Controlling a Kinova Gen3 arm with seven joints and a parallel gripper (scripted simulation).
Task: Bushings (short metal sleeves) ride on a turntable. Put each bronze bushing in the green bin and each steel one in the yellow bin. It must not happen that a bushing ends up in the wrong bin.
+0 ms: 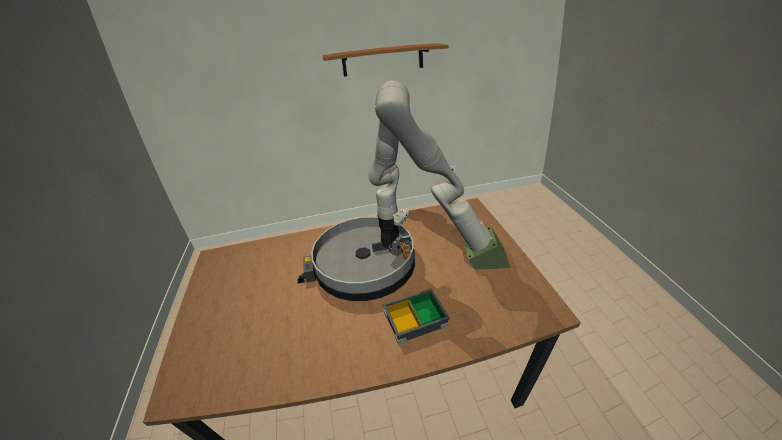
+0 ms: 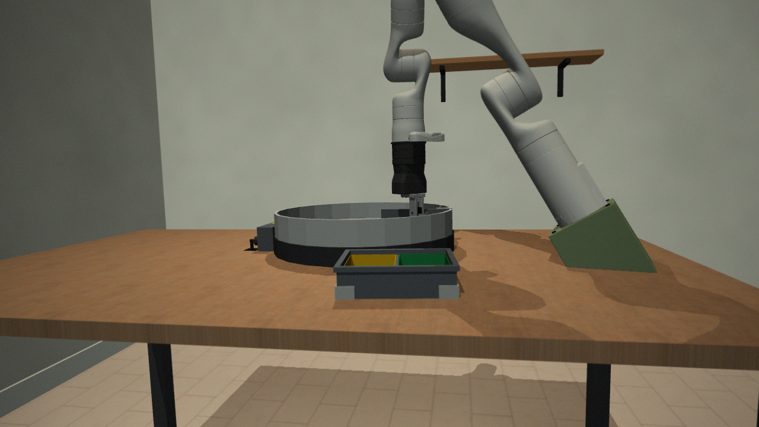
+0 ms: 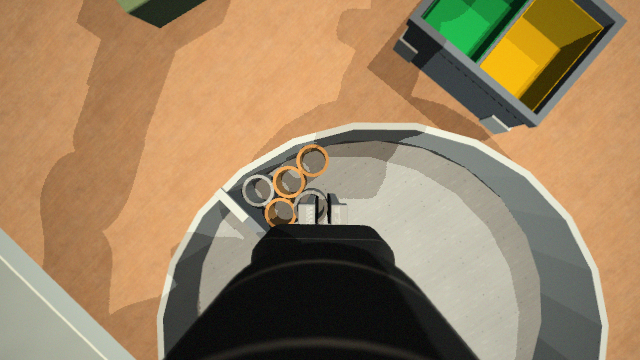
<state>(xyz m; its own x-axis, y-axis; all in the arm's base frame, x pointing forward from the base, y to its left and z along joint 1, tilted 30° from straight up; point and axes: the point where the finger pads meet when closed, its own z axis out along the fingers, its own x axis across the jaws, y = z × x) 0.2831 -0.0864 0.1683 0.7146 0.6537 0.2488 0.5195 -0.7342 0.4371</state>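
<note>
The bin is 290 mm to the left of my hand, 60 mm below it and 50 mm ahead of it. Round my hand: grey turntable (120 mm ahead, 80 mm to the right, 30 mm below).
</note>
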